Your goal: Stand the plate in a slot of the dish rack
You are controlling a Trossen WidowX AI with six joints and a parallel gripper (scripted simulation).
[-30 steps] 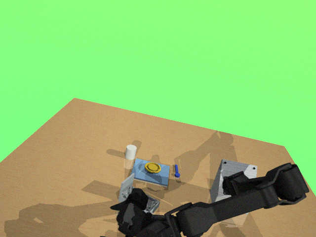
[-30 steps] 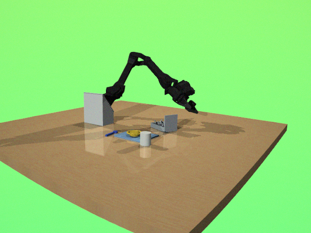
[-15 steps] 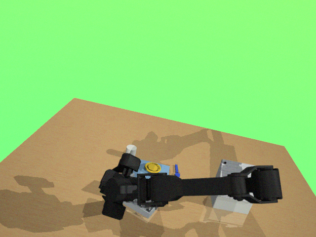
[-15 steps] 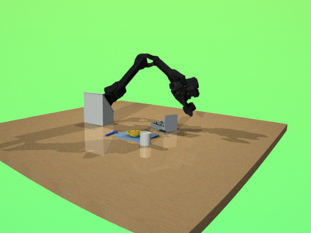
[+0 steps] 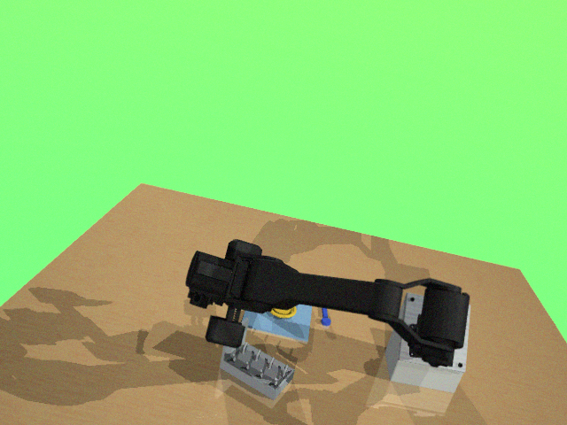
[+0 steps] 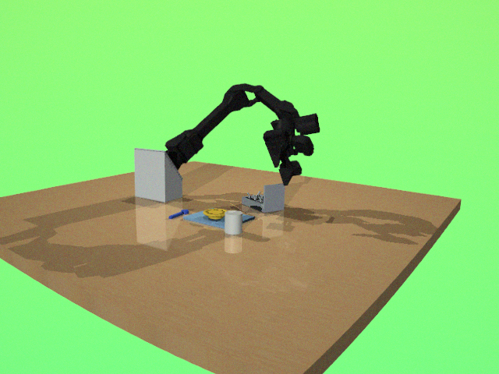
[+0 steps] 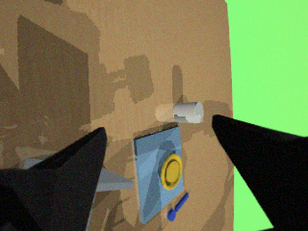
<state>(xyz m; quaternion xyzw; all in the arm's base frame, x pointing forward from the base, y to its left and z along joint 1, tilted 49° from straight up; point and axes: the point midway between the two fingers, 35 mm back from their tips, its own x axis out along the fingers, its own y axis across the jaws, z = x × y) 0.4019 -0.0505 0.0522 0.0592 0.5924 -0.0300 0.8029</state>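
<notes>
Now: the yellow plate 140 mm behind my gripper tip, 130 mm to the right of it and 100 mm below it. The rest, counted from my gripper tip: light blue mat 130 mm behind, 120 mm to the right, 110 mm below; then grey dish rack 90 mm below, 90 mm behind, 70 mm to the left; then white cup 200 mm to the right, 90 mm below, 40 mm behind.
</notes>
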